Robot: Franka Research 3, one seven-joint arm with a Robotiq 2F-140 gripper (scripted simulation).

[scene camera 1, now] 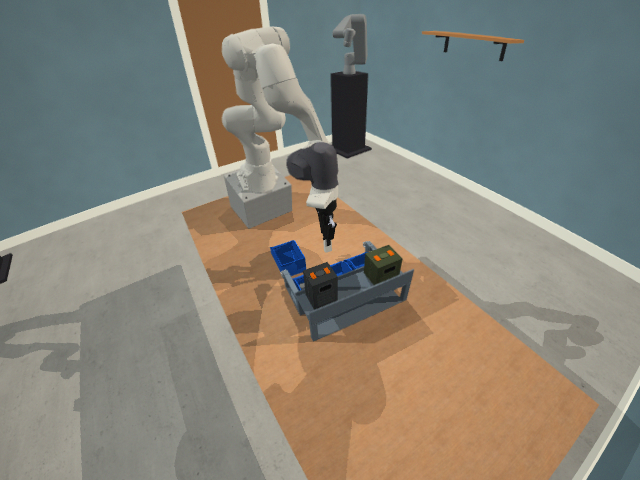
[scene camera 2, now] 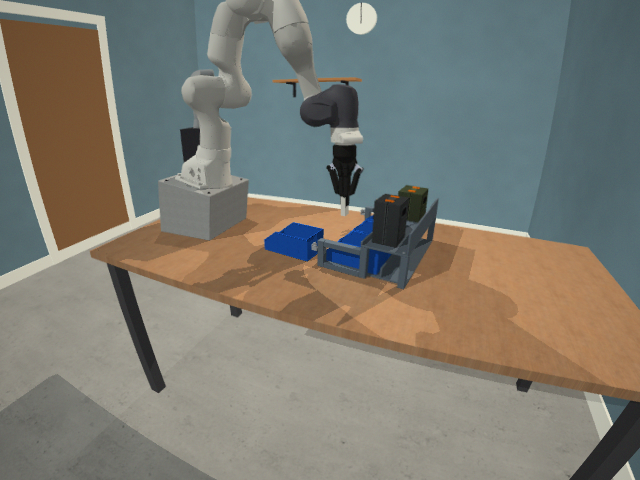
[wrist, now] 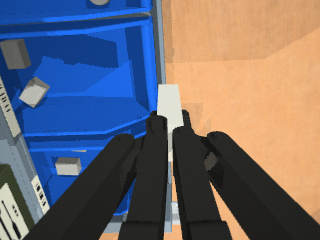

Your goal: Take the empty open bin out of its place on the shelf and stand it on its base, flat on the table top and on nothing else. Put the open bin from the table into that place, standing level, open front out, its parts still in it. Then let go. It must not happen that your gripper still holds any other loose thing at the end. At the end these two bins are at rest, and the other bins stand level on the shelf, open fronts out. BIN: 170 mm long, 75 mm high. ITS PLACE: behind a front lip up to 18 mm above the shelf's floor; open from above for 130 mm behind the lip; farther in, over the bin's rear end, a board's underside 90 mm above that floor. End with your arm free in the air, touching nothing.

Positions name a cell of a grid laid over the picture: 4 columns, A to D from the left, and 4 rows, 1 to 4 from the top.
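I can see a green box (scene camera 1: C3), and scene camera 2 shows me the same green box (scene camera 2: C2). A black box (scene camera 2: C2) is there too; scene camera 1 also has the black box (scene camera 1: C3), while in the wrist view it is out of frame. Then there is my own gripper (scene camera 2: C2), and the wrist view gives me the gripper (wrist: C2) as well.
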